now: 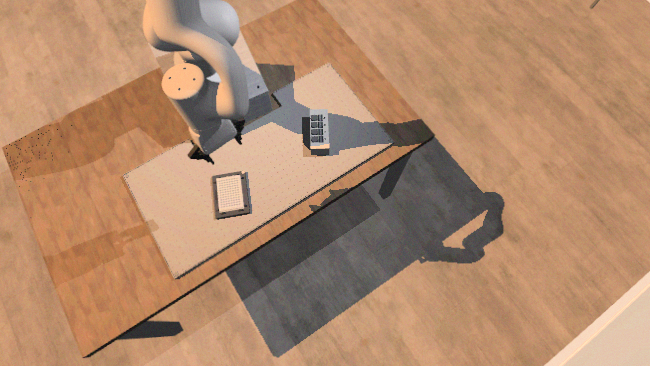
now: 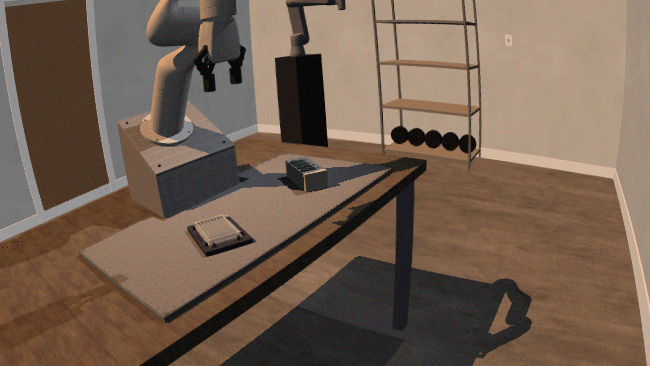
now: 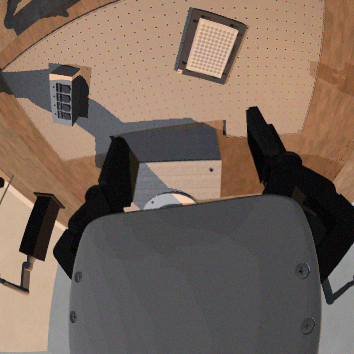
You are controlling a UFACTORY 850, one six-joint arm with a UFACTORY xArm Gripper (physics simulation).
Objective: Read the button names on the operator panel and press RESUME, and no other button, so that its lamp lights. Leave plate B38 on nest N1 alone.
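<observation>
The operator panel is a small grey box with a row of dark buttons on its top. The button names are too small to read, and I cannot make out a lit lamp. Plate B38 is a pale plate with many wells, lying flat on the dark nest N1. My gripper is open and empty, high above the table, with its fingers apart from both panel and plate.
The perforated pale board bears the panel and nest. The robot's base block stands beside the board. A black pedestal and a shelf unit stand in the background.
</observation>
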